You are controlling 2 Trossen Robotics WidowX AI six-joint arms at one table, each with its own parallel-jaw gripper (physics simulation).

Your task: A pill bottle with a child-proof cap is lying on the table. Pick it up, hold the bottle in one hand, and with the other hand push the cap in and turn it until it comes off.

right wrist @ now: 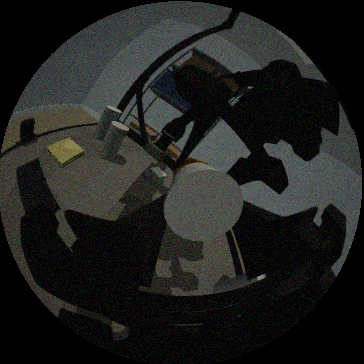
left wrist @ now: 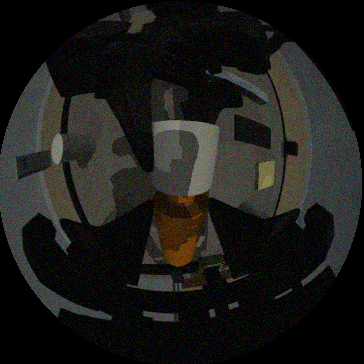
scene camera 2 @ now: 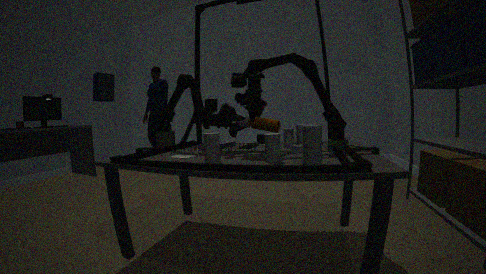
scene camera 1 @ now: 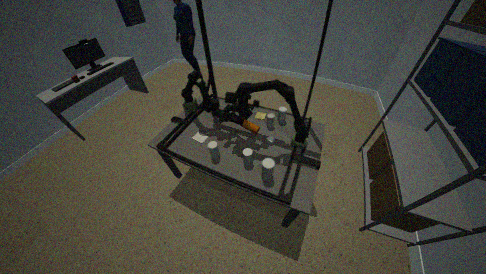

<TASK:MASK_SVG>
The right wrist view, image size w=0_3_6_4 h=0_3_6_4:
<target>left gripper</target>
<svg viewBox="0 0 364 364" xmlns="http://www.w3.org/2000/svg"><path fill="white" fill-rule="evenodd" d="M176 71L173 77L177 92L191 104L191 111L196 115L191 132L176 162L177 167L187 158L218 116L232 128L251 152L246 158L240 156L226 172L236 180L238 185L253 180L261 180L278 194L281 194L288 185L287 174L281 159L267 154L263 147L265 142L276 144L282 139L289 143L293 152L305 161L311 160L319 153L319 145L322 142L320 134L321 122L305 85L296 75L286 73L269 83L254 85L238 97L239 101L232 107L228 103L226 96L218 90L222 82L204 69L194 64L188 64Z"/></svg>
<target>right gripper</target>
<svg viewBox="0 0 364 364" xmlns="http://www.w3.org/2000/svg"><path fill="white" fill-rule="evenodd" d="M20 218L21 247L35 283L65 302L86 310L98 312L114 322L129 327L127 338L114 341L111 339L112 328L96 318L74 313L64 308L60 308L57 318L78 335L103 349L130 359L154 364L205 364L217 362L252 351L287 331L314 307L336 276L330 267L340 257L346 232L345 215L331 203L324 208L320 216L322 222L318 227L312 221L317 212L317 206L291 215L281 216L243 200L240 216L231 228L240 251L247 280L265 273L266 277L242 287L218 293L167 295L138 289L139 285L150 287L166 226L163 204L167 193L115 220L94 217L72 209L64 210L65 219L77 237L70 246L71 250L56 232L59 222L53 210L42 202L35 205Z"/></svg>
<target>black pad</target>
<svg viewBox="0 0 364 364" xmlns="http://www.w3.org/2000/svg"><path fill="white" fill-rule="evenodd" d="M38 157L15 168L18 190L25 214L40 202L53 210L53 212L59 208L45 181Z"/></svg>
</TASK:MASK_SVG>
